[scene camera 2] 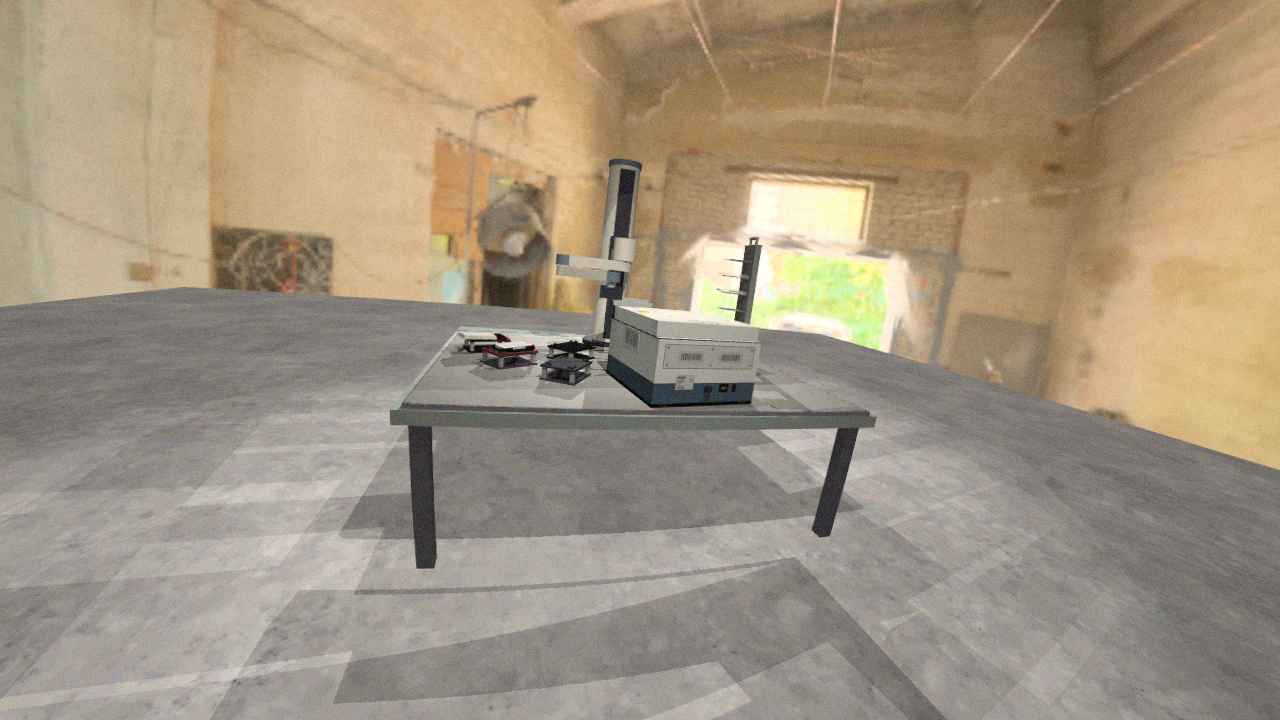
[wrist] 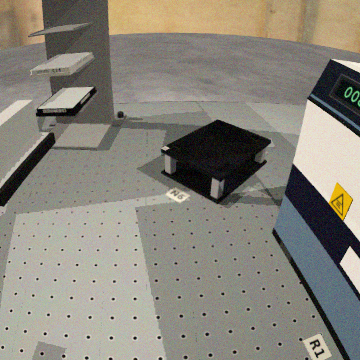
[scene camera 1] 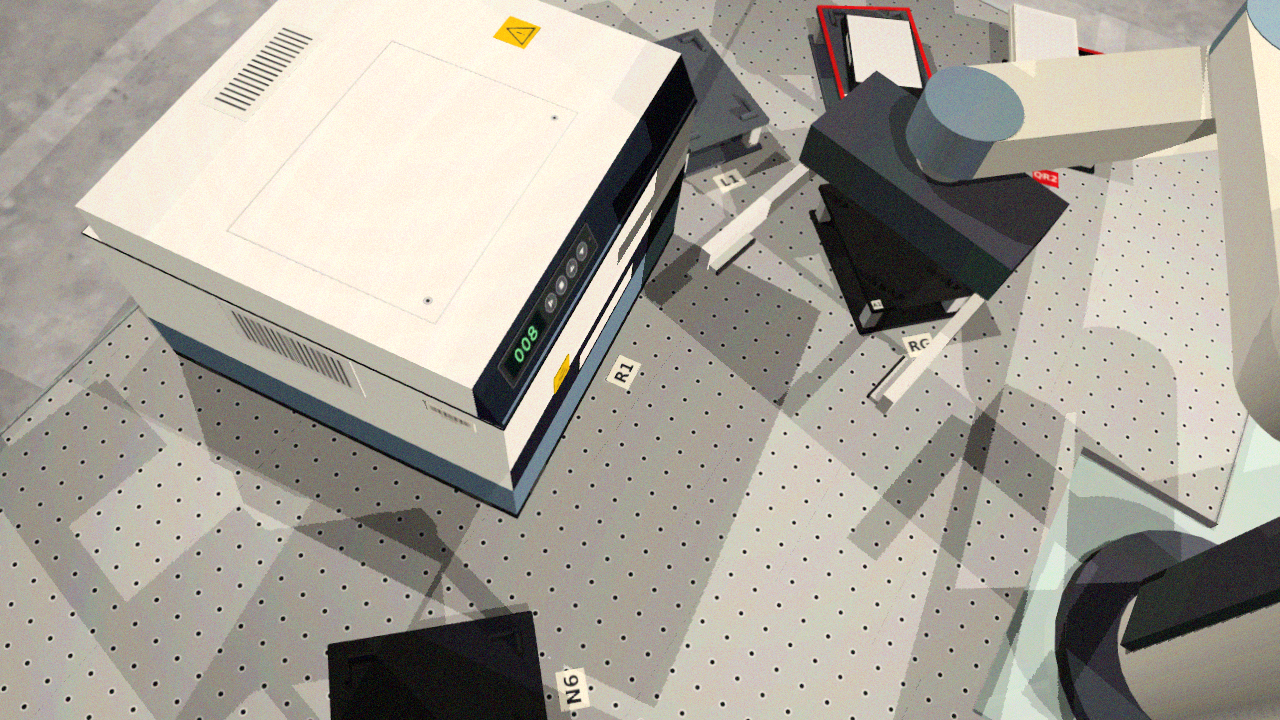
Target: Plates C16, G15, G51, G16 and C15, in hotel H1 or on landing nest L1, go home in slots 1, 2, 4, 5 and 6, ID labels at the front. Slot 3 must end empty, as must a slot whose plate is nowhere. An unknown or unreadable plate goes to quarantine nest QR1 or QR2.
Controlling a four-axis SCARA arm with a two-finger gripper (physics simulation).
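Frame: origin at the arm's base, x left, y back, z up, level; metres.
Seen in the pictures: gripper, fingertip midpoint: (scene camera 2: 649, 304) (wrist: 217, 126) (scene camera 1: 791, 329); arm's base, origin of the base link: (scene camera 2: 606, 343) (scene camera 1: 1181, 665).
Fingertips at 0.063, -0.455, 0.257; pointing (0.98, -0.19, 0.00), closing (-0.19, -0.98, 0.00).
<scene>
Pixels of each thing's top centre, then the offset from my fingertips to it, as dx, dy, dz.
- pale plate, middle of its top: (wrist: 62, 59) +0.460, +0.203, -0.066
- white-topped plate, middle of its top: (wrist: 66, 96) +0.459, +0.203, -0.145
- Landing nest L1, middle of its top: (scene camera 1: 689, 83) (scene camera 2: 567, 360) -0.343, -0.265, -0.188
- blue device R1, middle of its top: (scene camera 1: 398, 121) (scene camera 2: 684, 315) +0.014, -0.347, +0.002
- Black nest RG, middle of its top: (scene camera 1: 901, 230) (scene camera 2: 572, 343) -0.294, +0.024, -0.184
- Black nest N6, middle of its top: (scene camera 1: 436, 703) (wrist: 219, 139) +0.332, -0.084, -0.188
My gripper (scene camera 1: 796, 329) is open and empty, its two pale fingers spread over the table between R1 and RG. One finger shows at the left edge of the wrist view. The hotel (scene camera 2: 748, 282) (wrist: 101, 85) holds a pale plate (wrist: 62, 64) on one shelf and a white-topped plate (wrist: 66, 100) with a dark base below it; I cannot read their labels. Landing nest L1 (scene camera 1: 716, 94) (scene camera 2: 565, 365) shows no plate. A white plate (scene camera 1: 881, 53) (scene camera 2: 514, 345) lies on red-rimmed nest QR1. Another white plate (scene camera 1: 1042, 34) (scene camera 2: 477, 335) is at QR2, partly hidden by the arm.
The large white and blue device R1 (scene camera 1: 340, 170) (scene camera 2: 684, 353) (wrist: 325, 150) displays 008. Black nest RG (scene camera 1: 895, 286) (scene camera 2: 570, 347) lies below the gripper body. Black nest N6 (scene camera 1: 438, 671) (wrist: 217, 145) stands between the hotel and R1. The arm column (scene camera 2: 622, 214) rises behind R1.
</scene>
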